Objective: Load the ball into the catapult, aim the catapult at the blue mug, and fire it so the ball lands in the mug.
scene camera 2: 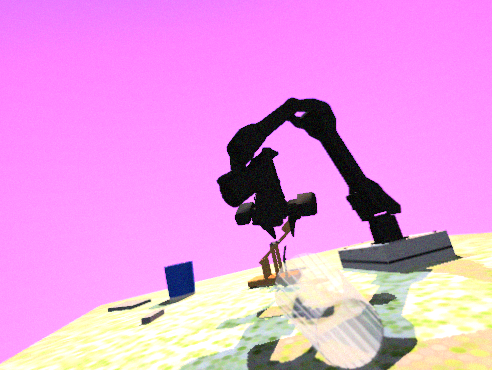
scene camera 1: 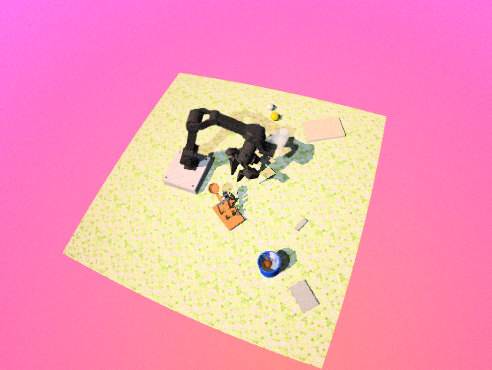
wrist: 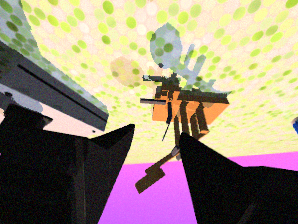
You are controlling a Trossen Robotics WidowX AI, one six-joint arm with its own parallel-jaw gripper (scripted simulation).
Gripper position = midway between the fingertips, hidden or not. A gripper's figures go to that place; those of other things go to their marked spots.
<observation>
The gripper (scene camera 2: 284, 237) is 0.64 m from the lens. An orange catapult (scene camera 2: 268, 277) is 0.74 m from the lens. A blue mug (scene camera 2: 180, 279) is 0.85 m from the lens. The marked spots on the orange catapult and the blue mug are 0.28 m apart.
</observation>
